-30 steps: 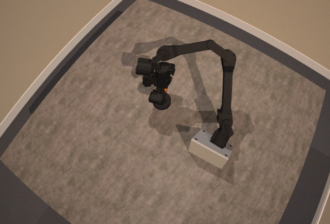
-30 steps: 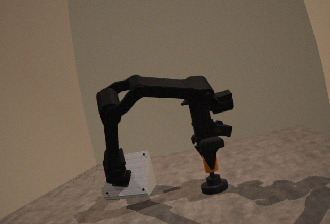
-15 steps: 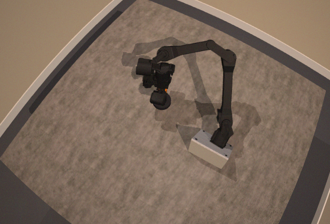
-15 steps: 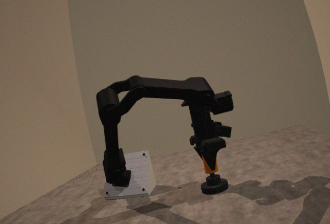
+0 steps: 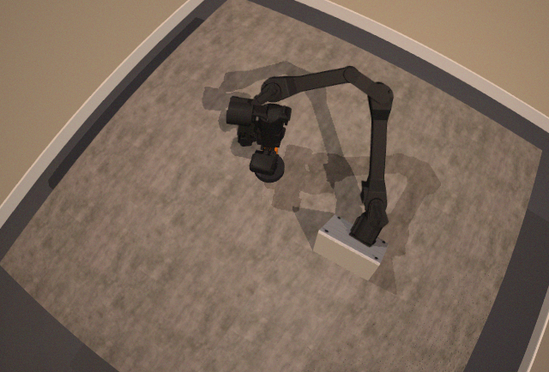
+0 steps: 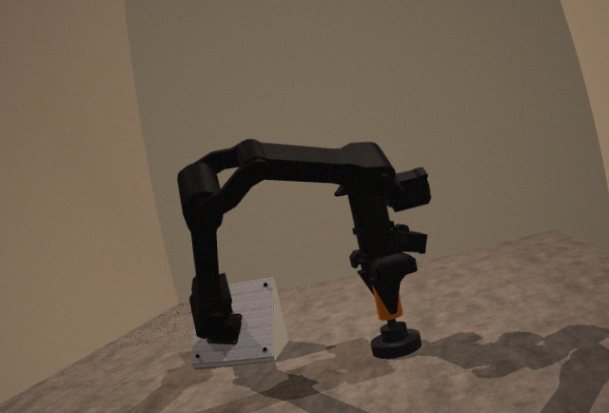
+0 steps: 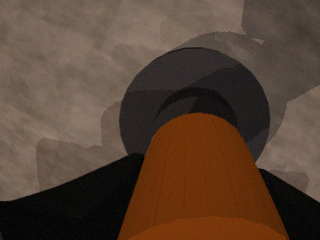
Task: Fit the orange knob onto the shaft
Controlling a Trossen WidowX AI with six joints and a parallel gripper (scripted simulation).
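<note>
The orange knob is 2 cm above my gripper tip. Round my gripper tip: dark round pedestal (4 cm below).
</note>
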